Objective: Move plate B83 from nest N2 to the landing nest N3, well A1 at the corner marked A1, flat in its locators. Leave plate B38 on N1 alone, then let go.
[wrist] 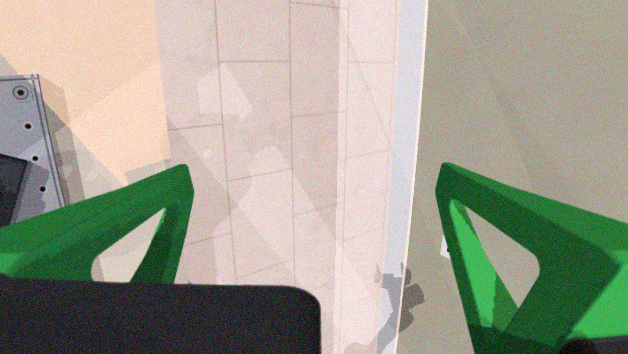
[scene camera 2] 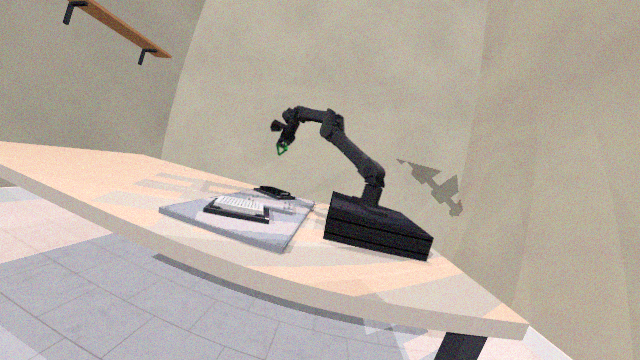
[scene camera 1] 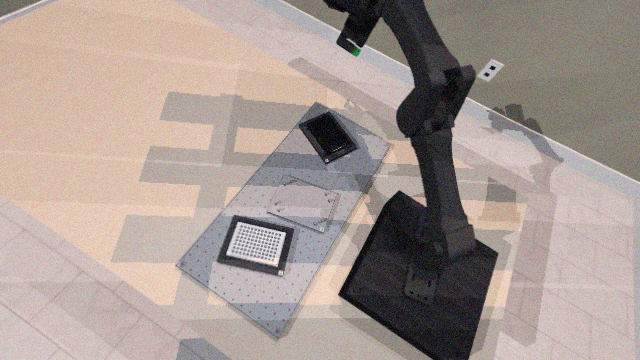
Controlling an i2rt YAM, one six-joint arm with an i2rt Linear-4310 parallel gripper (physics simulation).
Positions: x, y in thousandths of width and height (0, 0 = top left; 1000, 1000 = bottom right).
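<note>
I see a black plate (scene camera 1: 510, 368), and in the wrist view the black plate is out of frame. I also see a white well plate (scene camera 1: 390, 674); in the wrist view the white well plate is out of frame too. My gripper (wrist: 501, 501) is open and holds nothing.
</note>
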